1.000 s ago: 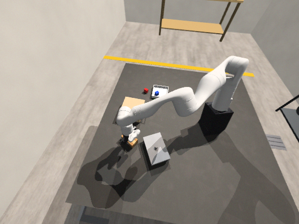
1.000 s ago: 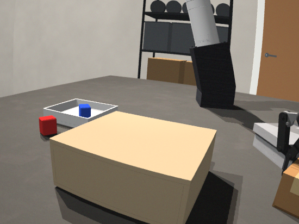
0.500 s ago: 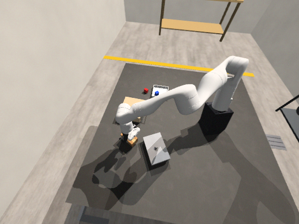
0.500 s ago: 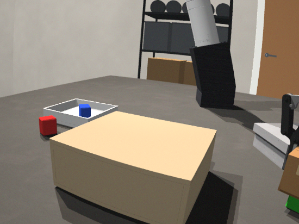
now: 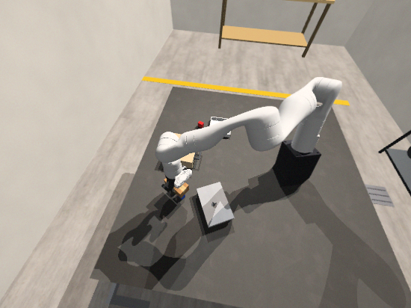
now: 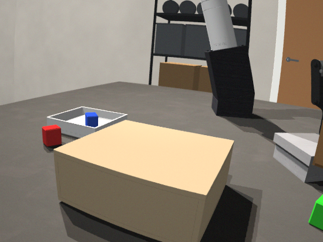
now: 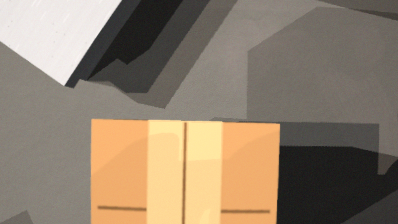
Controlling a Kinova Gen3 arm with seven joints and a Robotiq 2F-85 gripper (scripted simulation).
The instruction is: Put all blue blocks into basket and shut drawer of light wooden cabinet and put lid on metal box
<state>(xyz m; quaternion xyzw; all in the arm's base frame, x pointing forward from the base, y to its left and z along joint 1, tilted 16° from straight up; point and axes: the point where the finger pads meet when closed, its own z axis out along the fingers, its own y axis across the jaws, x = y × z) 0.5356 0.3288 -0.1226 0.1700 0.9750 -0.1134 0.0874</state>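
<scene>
My gripper is now 50 cm to the left of the red block, 10 cm above it and 5 cm short of it. From my hand the other things lie so: grey metal box: 20 cm behind, 9 cm below; then lid: 20 cm behind, 7 cm below; then brown box: right at my hand.
</scene>
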